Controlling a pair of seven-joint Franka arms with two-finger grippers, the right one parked.
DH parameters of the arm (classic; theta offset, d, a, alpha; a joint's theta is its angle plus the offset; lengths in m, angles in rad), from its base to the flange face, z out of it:
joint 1: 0 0.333 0 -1.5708
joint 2: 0 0 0 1.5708
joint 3: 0 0.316 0.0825 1.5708
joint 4: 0 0 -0.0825 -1.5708
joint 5: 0 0.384 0 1.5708
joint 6: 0 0 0.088 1.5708
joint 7: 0 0.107 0 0
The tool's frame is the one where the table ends.
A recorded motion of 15 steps. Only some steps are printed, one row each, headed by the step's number.
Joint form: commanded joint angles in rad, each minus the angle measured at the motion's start. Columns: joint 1, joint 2, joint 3, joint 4, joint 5, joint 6, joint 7.
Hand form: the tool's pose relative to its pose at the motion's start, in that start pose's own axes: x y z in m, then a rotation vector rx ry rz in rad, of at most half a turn. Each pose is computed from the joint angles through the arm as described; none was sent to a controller.
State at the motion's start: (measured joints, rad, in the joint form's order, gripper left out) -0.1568 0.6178 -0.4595 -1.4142 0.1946 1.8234 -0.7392
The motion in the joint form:
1: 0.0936 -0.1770 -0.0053 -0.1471 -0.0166 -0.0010 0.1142
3: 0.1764 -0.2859 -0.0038 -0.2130 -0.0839 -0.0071 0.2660
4: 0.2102 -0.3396 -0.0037 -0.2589 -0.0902 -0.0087 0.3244
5: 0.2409 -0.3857 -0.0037 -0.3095 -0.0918 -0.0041 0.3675
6: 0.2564 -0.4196 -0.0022 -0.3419 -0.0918 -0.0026 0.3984
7: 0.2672 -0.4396 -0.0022 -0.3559 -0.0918 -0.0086 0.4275
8: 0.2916 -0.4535 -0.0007 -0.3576 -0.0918 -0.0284 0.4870
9: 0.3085 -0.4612 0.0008 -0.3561 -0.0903 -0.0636 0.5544
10: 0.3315 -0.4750 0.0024 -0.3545 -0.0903 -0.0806 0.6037
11: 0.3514 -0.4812 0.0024 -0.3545 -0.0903 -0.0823 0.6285
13: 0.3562 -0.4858 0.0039 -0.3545 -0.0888 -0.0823 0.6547
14: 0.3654 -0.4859 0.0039 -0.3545 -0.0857 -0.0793 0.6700
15: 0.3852 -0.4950 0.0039 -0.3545 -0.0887 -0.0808 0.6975
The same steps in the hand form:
1: -0.0140 -0.0570 -0.0432 0.0234 0.0415 0.0461
3: -0.0177 -0.1045 -0.0761 -0.0122 0.0499 0.1051
4: -0.0237 -0.1253 -0.0843 0.0002 0.0580 0.1316
5: -0.0294 -0.1440 -0.0857 0.0164 0.0608 0.1468
6: -0.0350 -0.1547 -0.0883 0.0294 0.0654 0.1618
7: -0.0384 -0.1617 -0.0915 0.0382 0.0660 0.1800
8: -0.0371 -0.1771 -0.0964 0.0462 0.0575 0.2126
9: -0.0376 -0.1891 -0.0981 0.0591 0.0311 0.2603
10: -0.0368 -0.2034 -0.1047 0.0634 0.0273 0.2836
11: -0.0344 -0.2144 -0.1079 0.0625 0.0300 0.2882
13: -0.0341 -0.2180 -0.1102 0.0647 0.0337 0.3080
14: -0.0320 -0.2232 -0.1106 0.0659 0.0366 0.3148
15: -0.0307 -0.2340 -0.1152 0.0633 0.0415 0.3215

